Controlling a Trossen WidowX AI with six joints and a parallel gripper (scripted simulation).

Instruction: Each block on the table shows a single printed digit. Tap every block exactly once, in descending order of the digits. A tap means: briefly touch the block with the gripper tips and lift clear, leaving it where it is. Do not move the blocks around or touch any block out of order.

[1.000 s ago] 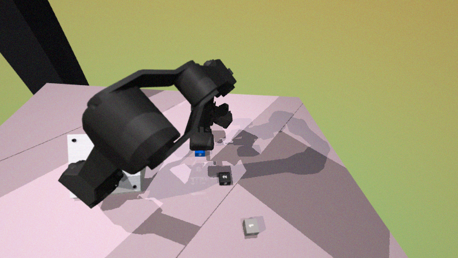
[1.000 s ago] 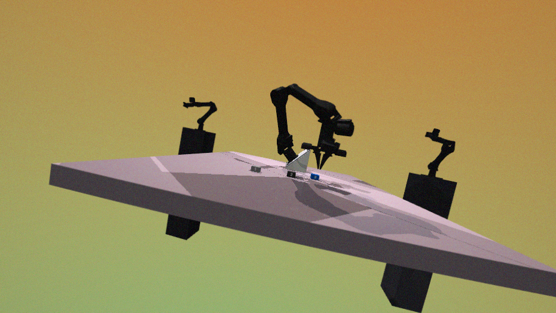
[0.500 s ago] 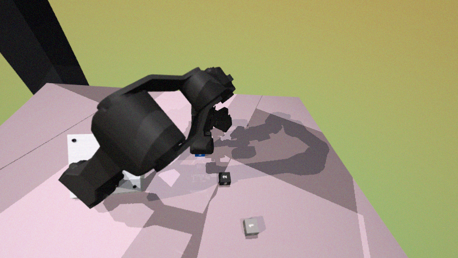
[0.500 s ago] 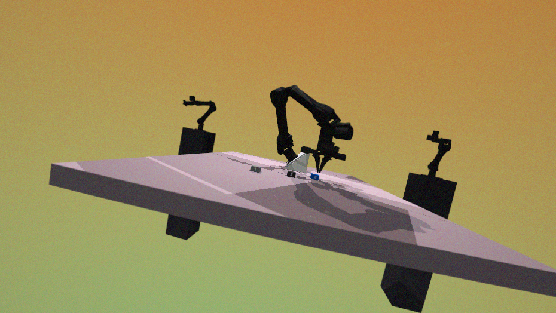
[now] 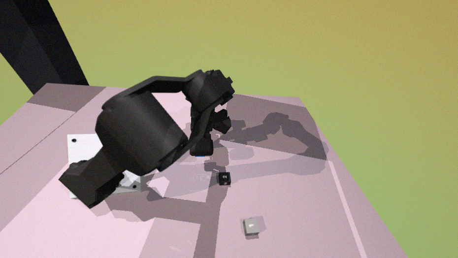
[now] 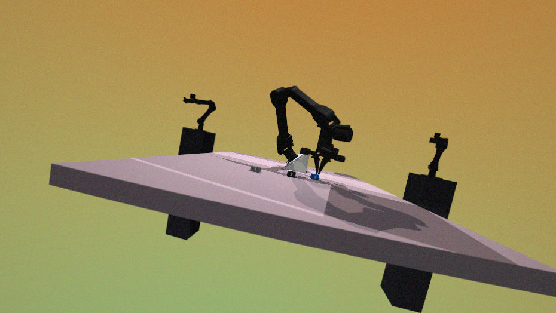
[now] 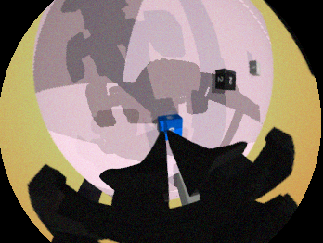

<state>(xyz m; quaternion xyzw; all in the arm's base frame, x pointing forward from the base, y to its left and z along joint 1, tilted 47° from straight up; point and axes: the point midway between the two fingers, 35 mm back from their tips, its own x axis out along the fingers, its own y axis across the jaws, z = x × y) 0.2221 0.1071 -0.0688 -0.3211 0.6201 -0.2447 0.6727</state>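
Now: gripper tip 10 mm to the left of the blue block and 10 mm above it. Round my gripper tip: grey block (140 mm ahead, 240 mm to the right, 10 mm below); then black block (80 mm ahead, 110 mm to the right, 10 mm below).
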